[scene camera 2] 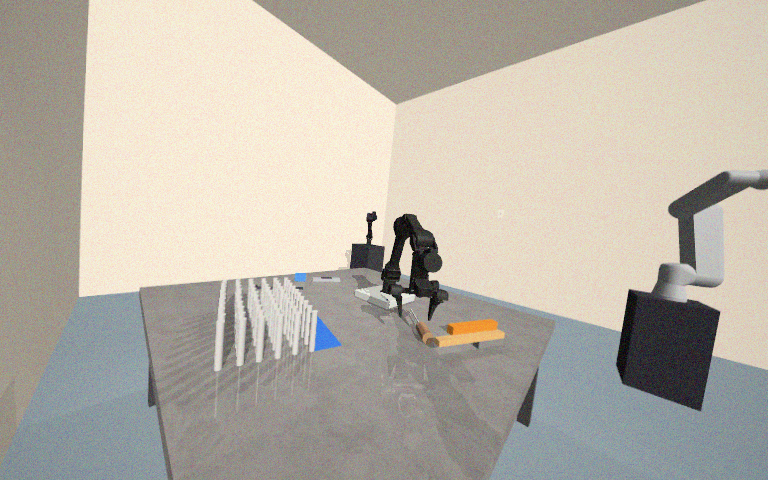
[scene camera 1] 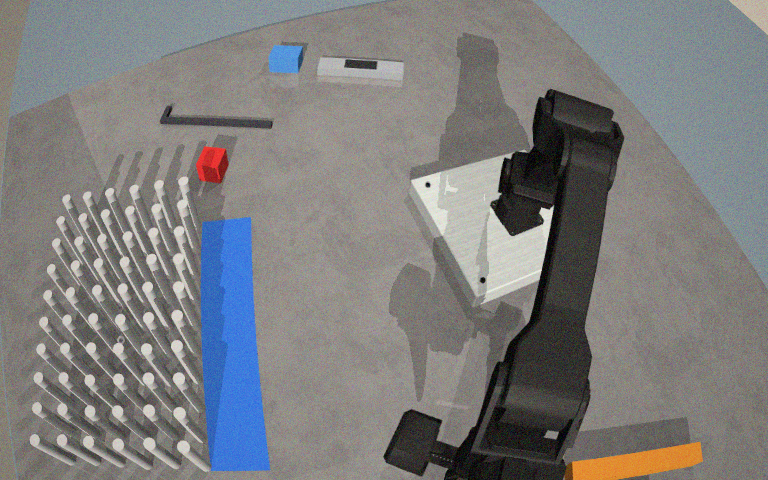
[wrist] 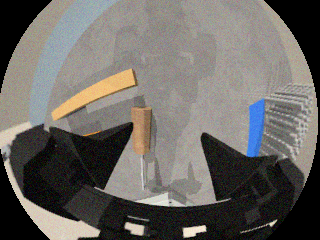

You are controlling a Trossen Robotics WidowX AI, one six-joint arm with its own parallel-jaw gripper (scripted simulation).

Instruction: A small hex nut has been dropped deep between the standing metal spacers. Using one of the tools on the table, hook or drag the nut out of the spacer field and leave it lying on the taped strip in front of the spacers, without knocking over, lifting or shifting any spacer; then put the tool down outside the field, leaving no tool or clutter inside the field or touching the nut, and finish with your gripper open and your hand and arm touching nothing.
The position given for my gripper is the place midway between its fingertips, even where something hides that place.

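Scene camera 2: my gripper point(scene camera 2: 414, 319), open, holding nothing. Scene camera 1: a grey slotted plate point(scene camera 1: 331, 66), a red cube point(scene camera 1: 212, 165) and a black L-shaped hook rod point(scene camera 1: 165, 119). Wrist view: a wooden-handled pick point(wrist: 141, 117), and my gripper point(wrist: 168, 130) again. The wrist view does not show the grey slotted plate, hidden by my gripper, and the wrist view also misses the black L-shaped hook rod, hidden by my gripper.
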